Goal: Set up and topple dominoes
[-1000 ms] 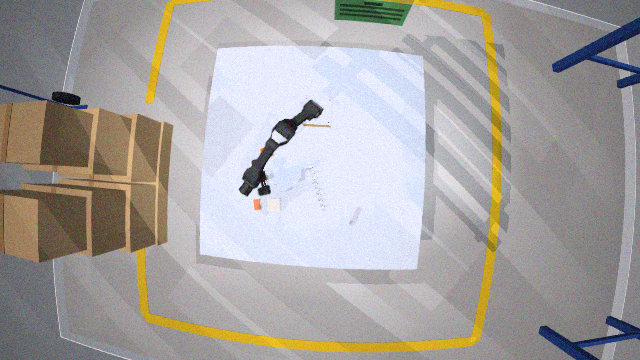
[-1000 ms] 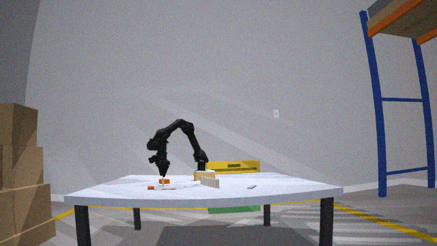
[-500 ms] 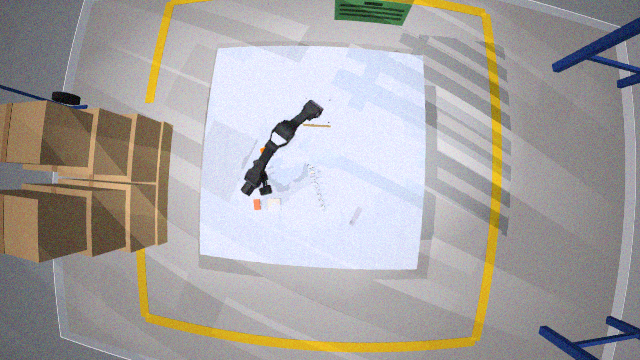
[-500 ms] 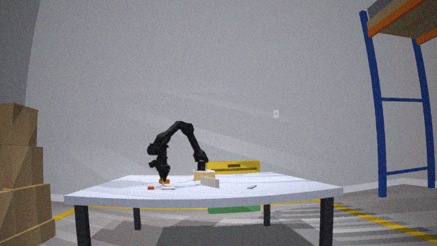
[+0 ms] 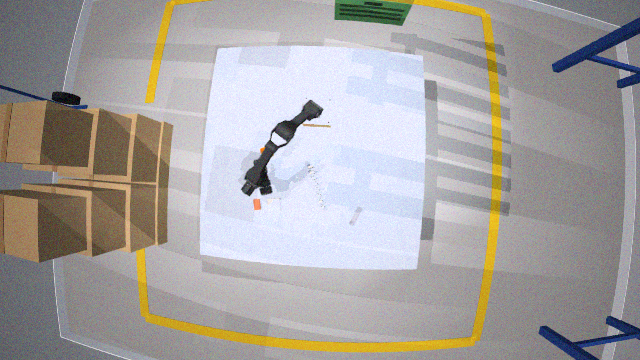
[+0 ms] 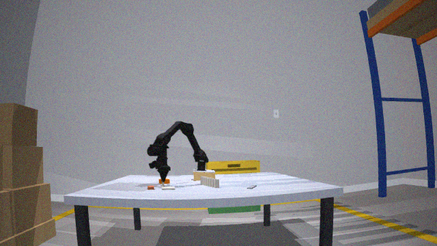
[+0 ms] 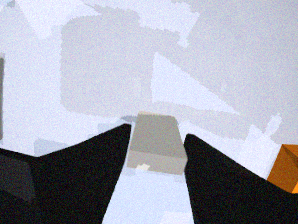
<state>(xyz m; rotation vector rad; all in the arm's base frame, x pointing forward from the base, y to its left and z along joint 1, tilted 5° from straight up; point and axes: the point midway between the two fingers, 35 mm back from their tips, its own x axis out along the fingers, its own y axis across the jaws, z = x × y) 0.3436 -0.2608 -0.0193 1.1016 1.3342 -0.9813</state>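
My gripper tip is 140 mm past the orange cube and 10 mm above it. From my gripper tip the other things lie so: grey piece: 220 mm ahead, 480 mm to the left, 20 mm below; small red-orange block: 150 mm ahead, 60 mm to the right, 20 mm below.
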